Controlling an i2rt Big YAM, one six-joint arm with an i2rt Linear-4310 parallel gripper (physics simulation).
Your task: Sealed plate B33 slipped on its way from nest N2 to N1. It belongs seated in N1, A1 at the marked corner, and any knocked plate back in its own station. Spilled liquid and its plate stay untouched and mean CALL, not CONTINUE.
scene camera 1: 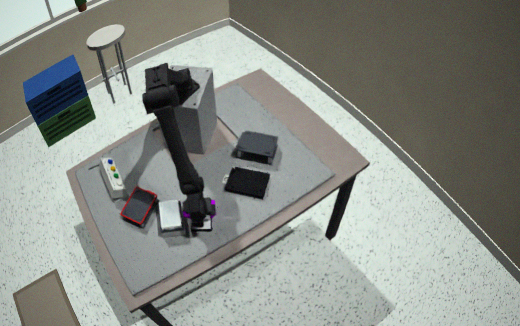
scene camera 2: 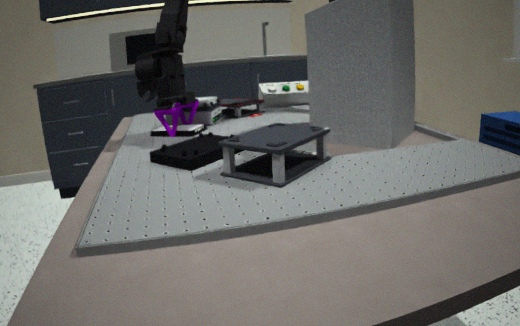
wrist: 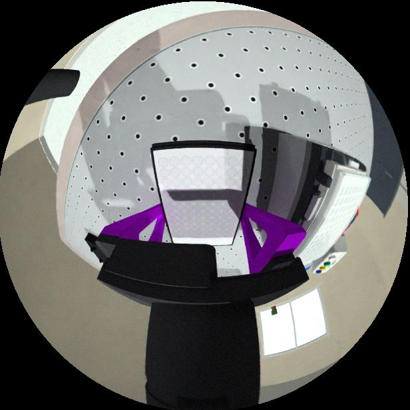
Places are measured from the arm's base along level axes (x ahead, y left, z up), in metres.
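Pixels of known places: gripper, fingertip midpoint: [scene camera 2: 180, 132]; arm's base, origin of the base link: [scene camera 1: 184, 91] [scene camera 2: 349, 4].
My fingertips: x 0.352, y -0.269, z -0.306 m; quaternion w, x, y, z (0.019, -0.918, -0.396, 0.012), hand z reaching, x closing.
For each thing: its top centre in the pictures, then the offset to it from my fingertips. "spot": a spot on its surface instead.
- black rim, surface spot: [scene camera 2: 192, 128] spot: dx -0.023, dy +0.040, dz +0.014 m
- low black nest, middle of its top: [scene camera 2: 198, 140] [scene camera 1: 247, 179] dx +0.026, dy +0.252, dz +0.031 m
- white plate, middle of its top: [scene camera 1: 169, 213] dx -0.071, dy -0.105, dz +0.071 m
- device, surface spot: [scene camera 2: 212, 118] spot: dx -0.101, dy -0.025, dz +0.020 m
- button box, middle of its top: [scene camera 2: 291, 82] [scene camera 1: 109, 171] dx -0.448, dy -0.179, dz +0.083 m
A flat plate with a clear top and black rim [scene camera 1: 206, 224] [scene camera 2: 192, 128] [wrist: 200, 165] lies low at the board's front edge side, with rows of round wells showing in the wrist view. Its label cannot be read. My gripper [scene camera 1: 200, 212] [scene camera 2: 179, 129] [wrist: 202, 206] is shut on it, with a purple finger against each long side. A low black nest [scene camera 1: 247, 182] [scene camera 2: 187, 153] and a raised dark stand [scene camera 1: 257, 143] [scene camera 2: 277, 136] show no plate on them. I cannot tell which is N1 or N2. No spilled liquid can be made out.
A white plate [scene camera 1: 170, 214] [wrist: 342, 205] sits on a device [scene camera 2: 212, 118] close beside my gripper. A red-edged dark stand [scene camera 1: 139, 206] [scene camera 2: 245, 103] and a button box [scene camera 1: 113, 174] [scene camera 2: 279, 88] stand beyond it. A tall grey block [scene camera 1: 202, 117] [scene camera 2: 357, 75] stands near the arm's base.
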